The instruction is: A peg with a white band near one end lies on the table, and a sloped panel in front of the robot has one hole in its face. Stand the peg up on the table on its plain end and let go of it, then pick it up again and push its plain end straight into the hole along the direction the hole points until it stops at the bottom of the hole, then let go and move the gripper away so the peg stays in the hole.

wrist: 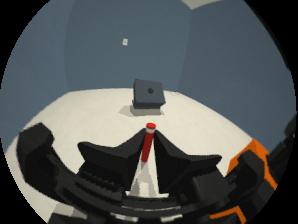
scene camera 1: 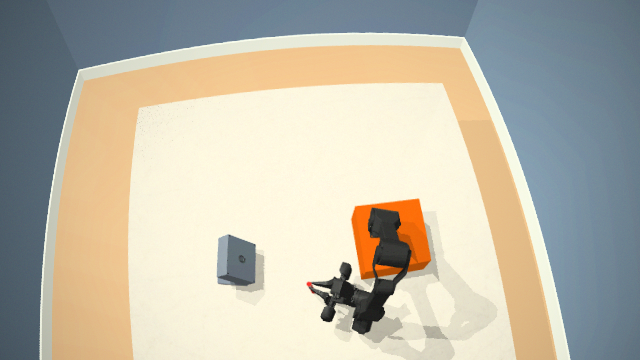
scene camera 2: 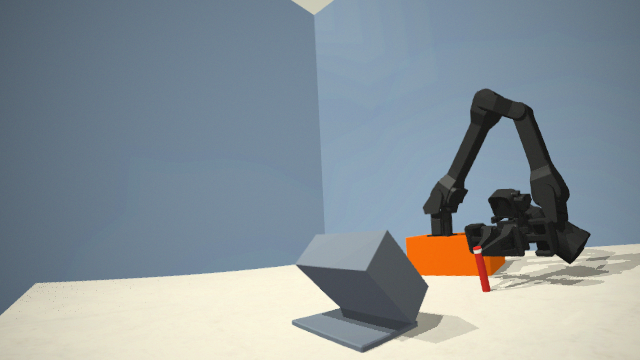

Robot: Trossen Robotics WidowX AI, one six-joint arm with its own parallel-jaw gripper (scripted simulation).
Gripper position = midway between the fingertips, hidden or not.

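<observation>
The gripper (scene camera 2: 478, 253), (wrist: 149, 131), (scene camera 1: 309, 285). Grey sloped panel (scene camera 2: 367, 272), (wrist: 141, 97), (scene camera 1: 230, 247).
</observation>
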